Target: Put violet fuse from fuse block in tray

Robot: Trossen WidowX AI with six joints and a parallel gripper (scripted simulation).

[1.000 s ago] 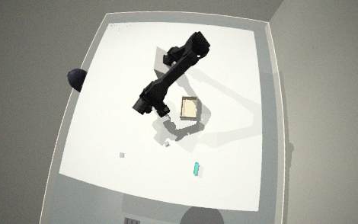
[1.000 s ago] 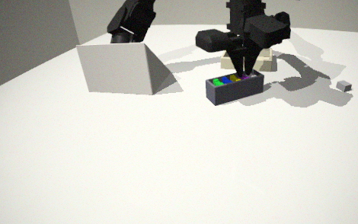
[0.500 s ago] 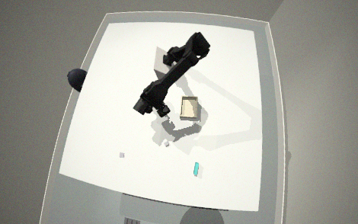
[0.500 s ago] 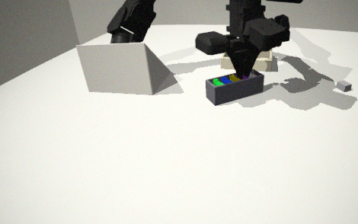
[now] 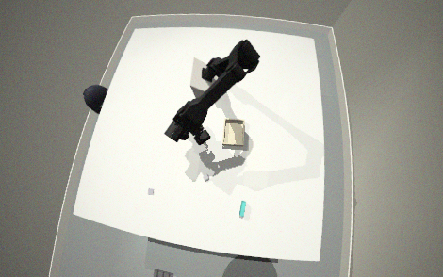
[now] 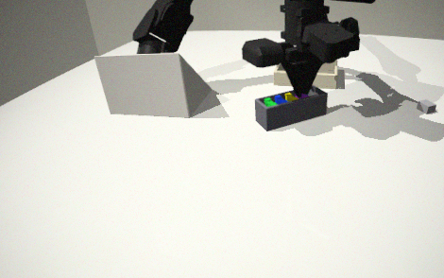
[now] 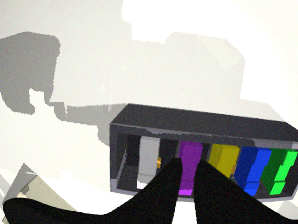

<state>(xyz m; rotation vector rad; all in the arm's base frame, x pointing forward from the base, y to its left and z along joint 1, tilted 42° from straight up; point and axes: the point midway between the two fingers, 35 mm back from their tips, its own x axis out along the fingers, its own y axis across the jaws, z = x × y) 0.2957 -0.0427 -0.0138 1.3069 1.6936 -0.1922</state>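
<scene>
Right now the beige tray is 10 mm ahead of my gripper tip, 180 mm to the left of it and 30 mm below it. The rest, counted from my gripper tip: small grey cube 230 mm ahead, 40 mm to the left, 30 mm below; teal block 360 mm ahead, 210 mm to the left, 20 mm below; violet fuse 10 mm below.
</scene>
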